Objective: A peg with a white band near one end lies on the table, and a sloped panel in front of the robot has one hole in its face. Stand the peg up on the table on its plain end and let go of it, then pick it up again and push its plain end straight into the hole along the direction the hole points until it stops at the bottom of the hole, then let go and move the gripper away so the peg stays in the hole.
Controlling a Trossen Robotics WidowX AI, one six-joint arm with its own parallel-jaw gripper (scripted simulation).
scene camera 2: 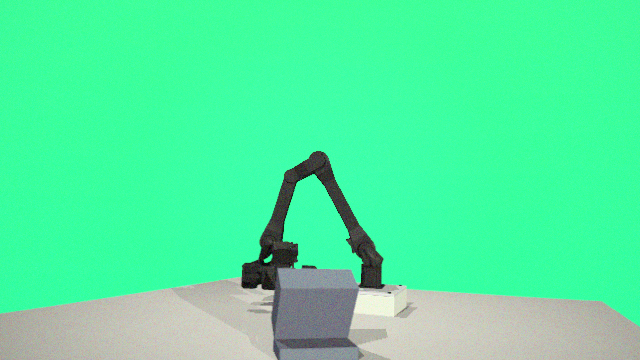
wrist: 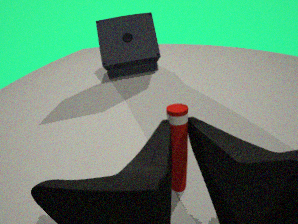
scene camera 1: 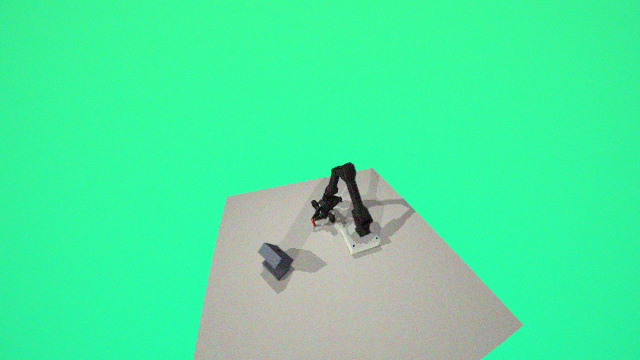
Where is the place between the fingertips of my gripper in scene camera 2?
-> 278, 288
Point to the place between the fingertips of my gripper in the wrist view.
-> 177, 124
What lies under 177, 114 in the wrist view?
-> A red peg.
